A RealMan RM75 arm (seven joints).
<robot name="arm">
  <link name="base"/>
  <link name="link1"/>
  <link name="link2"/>
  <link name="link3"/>
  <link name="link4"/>
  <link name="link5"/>
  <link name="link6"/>
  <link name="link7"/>
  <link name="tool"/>
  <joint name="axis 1" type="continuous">
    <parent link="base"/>
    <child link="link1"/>
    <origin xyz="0 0 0.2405" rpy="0 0 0"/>
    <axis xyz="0 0 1"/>
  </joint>
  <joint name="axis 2" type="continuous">
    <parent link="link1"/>
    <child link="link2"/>
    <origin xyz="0 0 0" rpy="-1.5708 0 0"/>
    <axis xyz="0 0 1"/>
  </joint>
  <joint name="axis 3" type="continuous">
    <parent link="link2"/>
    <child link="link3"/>
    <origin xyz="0 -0.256 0" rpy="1.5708 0 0"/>
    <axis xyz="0 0 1"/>
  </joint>
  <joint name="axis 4" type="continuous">
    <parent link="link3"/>
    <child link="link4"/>
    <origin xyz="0 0 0" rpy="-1.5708 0 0"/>
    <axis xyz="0 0 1"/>
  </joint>
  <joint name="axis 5" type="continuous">
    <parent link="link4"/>
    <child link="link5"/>
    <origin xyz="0 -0.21 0" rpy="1.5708 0 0"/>
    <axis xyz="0 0 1"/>
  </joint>
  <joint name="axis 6" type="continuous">
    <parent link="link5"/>
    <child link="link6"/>
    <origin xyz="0 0 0" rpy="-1.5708 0 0"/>
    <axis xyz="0 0 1"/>
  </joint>
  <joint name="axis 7" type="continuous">
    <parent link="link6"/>
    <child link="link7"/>
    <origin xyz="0 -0.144 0" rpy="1.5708 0 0"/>
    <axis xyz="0 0 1"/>
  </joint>
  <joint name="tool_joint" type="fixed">
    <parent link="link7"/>
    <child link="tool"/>
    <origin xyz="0 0 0" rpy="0 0 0"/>
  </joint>
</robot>
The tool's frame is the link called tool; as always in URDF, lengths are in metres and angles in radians. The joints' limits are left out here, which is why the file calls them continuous.
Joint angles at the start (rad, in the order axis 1, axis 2, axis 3, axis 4, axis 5, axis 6, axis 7): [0.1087, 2.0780, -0.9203, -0.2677, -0.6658, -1.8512, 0.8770]
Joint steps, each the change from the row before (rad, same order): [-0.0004, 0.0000, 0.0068, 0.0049, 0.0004, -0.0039, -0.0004]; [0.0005, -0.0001, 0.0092, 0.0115, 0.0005, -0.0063, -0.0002]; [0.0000, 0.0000, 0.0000, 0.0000, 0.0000, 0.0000, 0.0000]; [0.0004, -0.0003, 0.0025, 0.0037, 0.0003, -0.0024, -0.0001]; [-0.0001, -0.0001, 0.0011, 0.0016, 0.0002, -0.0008, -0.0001]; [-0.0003, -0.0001, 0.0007, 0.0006, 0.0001, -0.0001, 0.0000]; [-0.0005, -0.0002, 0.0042, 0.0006, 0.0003, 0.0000, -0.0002]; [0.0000, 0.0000, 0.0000, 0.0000, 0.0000, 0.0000, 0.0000]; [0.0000, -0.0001, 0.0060, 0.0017, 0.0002, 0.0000, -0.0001]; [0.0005, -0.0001, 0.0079, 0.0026, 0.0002, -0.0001, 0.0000]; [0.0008, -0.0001, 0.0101, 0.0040, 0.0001, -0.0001, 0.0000]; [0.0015, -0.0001, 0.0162, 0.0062, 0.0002, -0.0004, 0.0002]
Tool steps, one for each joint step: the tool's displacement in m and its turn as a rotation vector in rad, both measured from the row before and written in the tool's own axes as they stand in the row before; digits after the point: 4 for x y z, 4 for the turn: [-0.0006, -0.0003, -0.0012, 0.0057, -0.0047, -0.0008]; [-0.0003, -0.0003, -0.0019, 0.0095, -0.0055, 0.0022]; [0.0000, 0.0000, 0.0000, 0.0000, 0.0000, 0.0000]; [-0.0002, -0.0001, -0.0005, 0.0022, -0.0019, 0.0006]; [-0.0001, -0.0001, -0.0003, 0.0015, -0.0006, 0.0002]; [-0.0001, -0.0001, -0.0002, 0.0011, -0.0002, -0.0001]; [-0.0006, -0.0006, -0.0004, 0.0038, -0.0022, -0.0021]; [0.0000, 0.0000, 0.0000, 0.0000, 0.0000, 0.0000]; [-0.0006, -0.0007, -0.0005, 0.0054, -0.0029, -0.0020]; [-0.0006, -0.0009, -0.0005, 0.0067, -0.0040, -0.0022]; [-0.0007, -0.0011, -0.0006, 0.0089, -0.0048, -0.0022]; [-0.0011, -0.0017, -0.0009, 0.0138, -0.0081, -0.0034]
